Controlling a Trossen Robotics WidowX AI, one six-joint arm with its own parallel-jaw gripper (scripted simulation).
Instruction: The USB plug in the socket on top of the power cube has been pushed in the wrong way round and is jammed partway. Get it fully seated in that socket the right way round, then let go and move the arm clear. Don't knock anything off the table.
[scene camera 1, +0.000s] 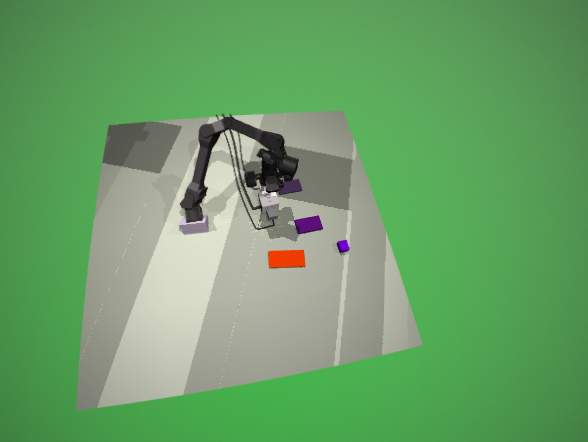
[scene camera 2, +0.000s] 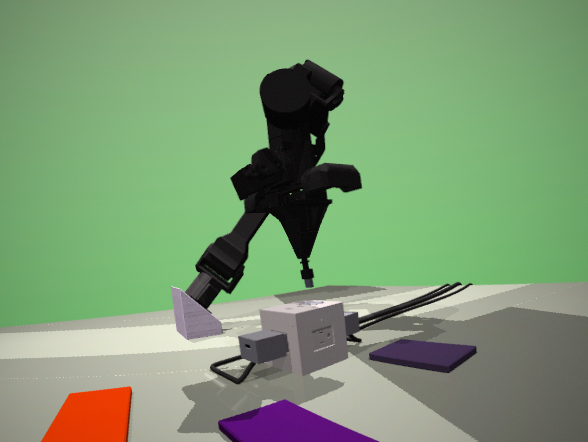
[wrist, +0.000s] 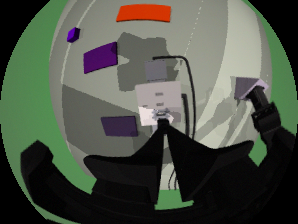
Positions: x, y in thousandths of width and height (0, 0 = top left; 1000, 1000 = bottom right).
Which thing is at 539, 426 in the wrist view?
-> A pale power cube.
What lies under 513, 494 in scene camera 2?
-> My gripper.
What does my gripper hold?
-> A USB plug.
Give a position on a pale power cube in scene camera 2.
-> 538, 761
